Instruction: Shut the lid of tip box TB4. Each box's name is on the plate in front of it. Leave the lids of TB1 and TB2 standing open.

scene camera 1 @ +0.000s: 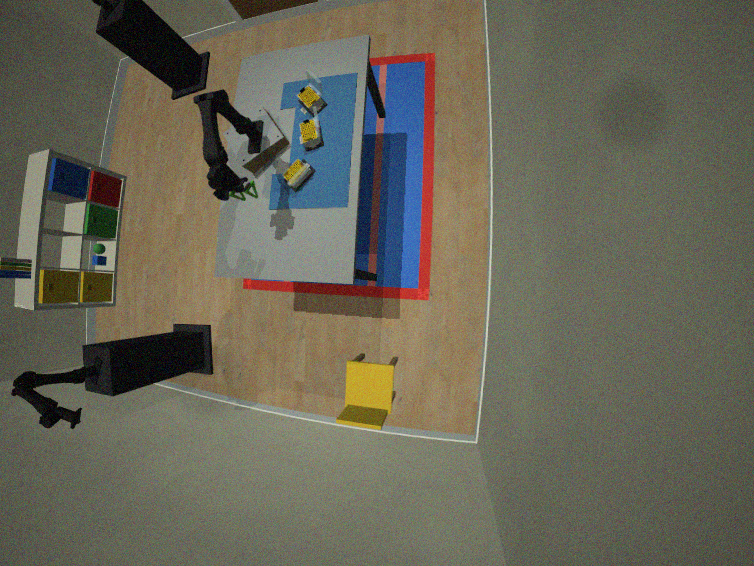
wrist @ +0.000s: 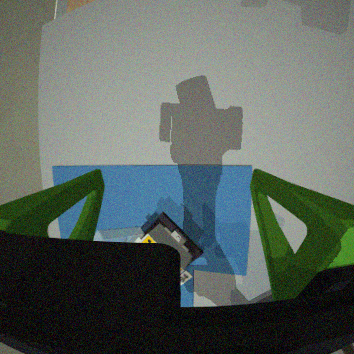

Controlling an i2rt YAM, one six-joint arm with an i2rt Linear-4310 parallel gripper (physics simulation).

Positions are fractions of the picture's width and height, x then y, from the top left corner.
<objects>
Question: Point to a box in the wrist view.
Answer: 0.46, 0.65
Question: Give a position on a blue mat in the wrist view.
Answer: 0.60, 0.58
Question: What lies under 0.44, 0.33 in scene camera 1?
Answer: A blue mat.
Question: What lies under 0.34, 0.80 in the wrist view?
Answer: My gripper.
</objects>
